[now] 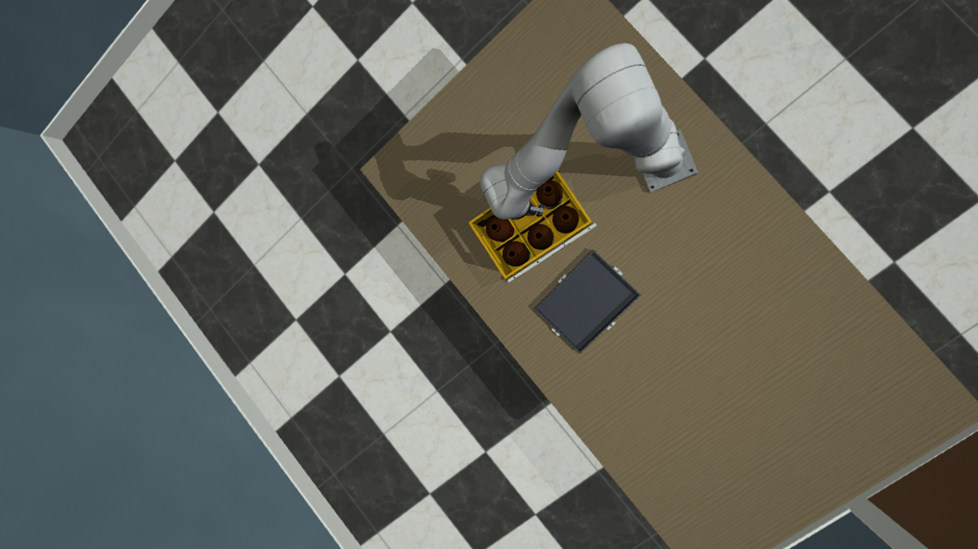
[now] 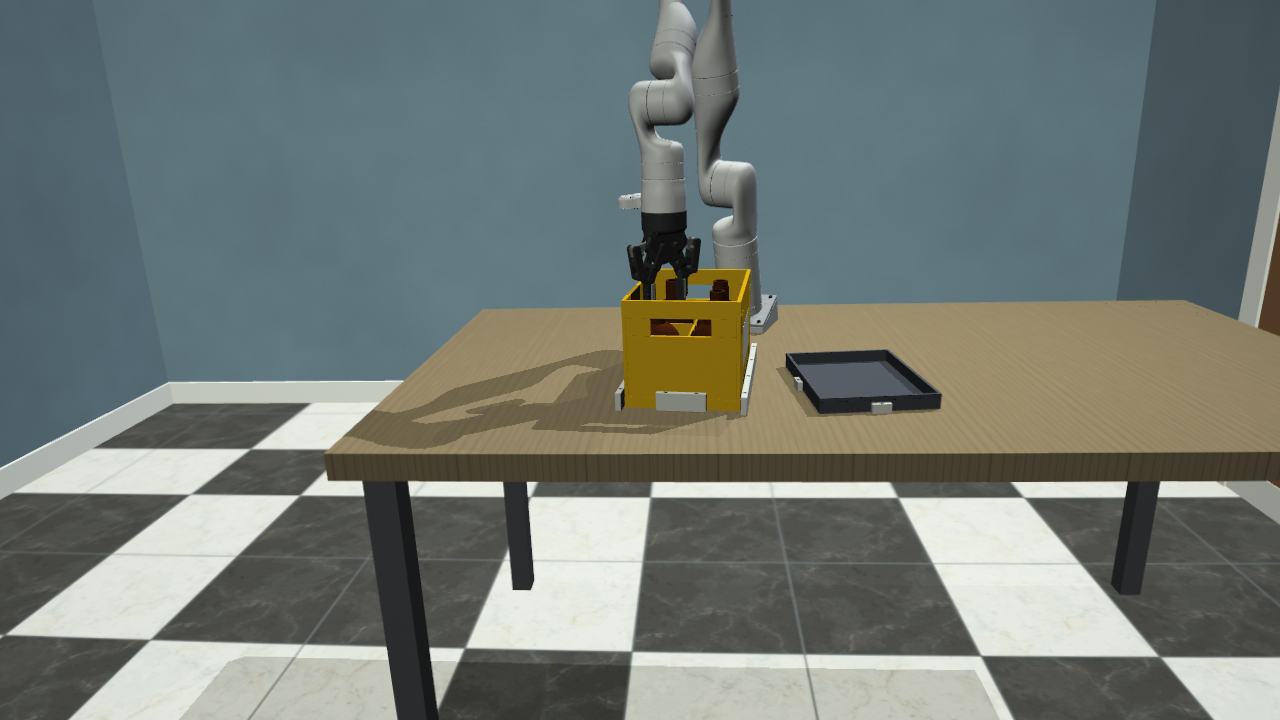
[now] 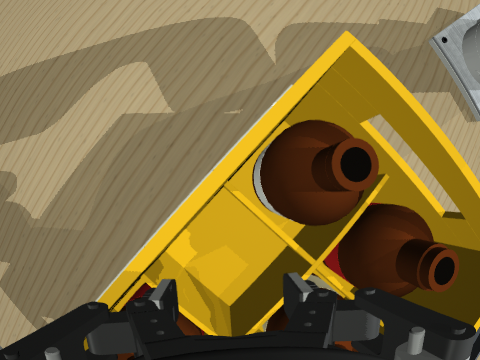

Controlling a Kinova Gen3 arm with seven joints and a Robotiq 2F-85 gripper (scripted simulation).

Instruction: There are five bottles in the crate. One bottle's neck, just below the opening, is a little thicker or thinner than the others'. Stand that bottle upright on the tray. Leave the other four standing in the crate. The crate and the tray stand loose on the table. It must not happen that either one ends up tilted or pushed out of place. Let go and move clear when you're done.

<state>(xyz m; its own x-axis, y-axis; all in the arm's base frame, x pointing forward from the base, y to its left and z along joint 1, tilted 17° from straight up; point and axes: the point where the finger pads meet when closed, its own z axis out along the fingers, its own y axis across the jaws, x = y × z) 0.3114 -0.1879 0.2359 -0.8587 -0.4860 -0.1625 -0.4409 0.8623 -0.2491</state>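
My hand is 1 cm short of the yellow crate, 4 cm to the right of it and 7 cm above it. Round my hand: brown bottle 6 cm behind, 11 cm to the left, 7 cm below; then dark tray 9 cm ahead, 31 cm to the left, 14 cm below.
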